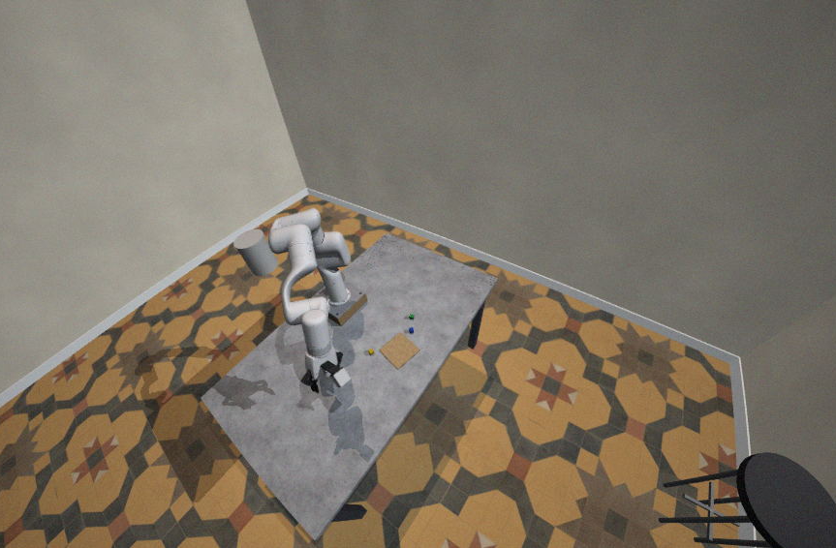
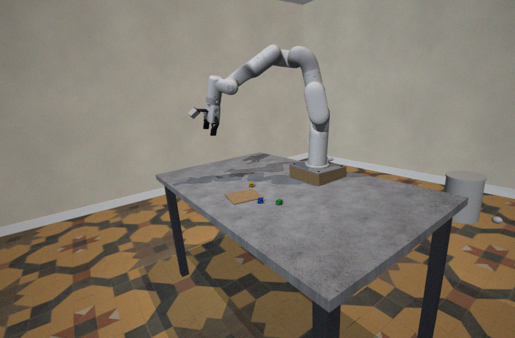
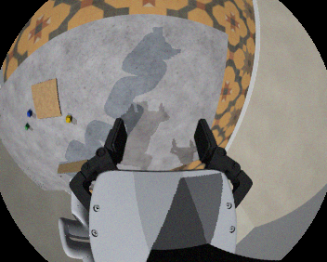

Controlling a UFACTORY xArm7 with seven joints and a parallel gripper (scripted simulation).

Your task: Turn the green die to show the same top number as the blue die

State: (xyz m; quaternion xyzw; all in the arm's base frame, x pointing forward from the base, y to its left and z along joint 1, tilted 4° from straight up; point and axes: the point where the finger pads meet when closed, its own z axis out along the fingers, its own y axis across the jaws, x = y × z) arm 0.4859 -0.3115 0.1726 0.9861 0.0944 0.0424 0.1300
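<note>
My hand is 120 mm past the yellow die, 240 mm to the right of it and 270 mm above it. Also, from my hand: green die: 130 mm behind, 510 mm to the left, 270 mm below; tan mat: 40 mm behind, 340 mm to the left, 280 mm below; blue die: 70 mm behind, 450 mm to the left, 270 mm below.
</note>
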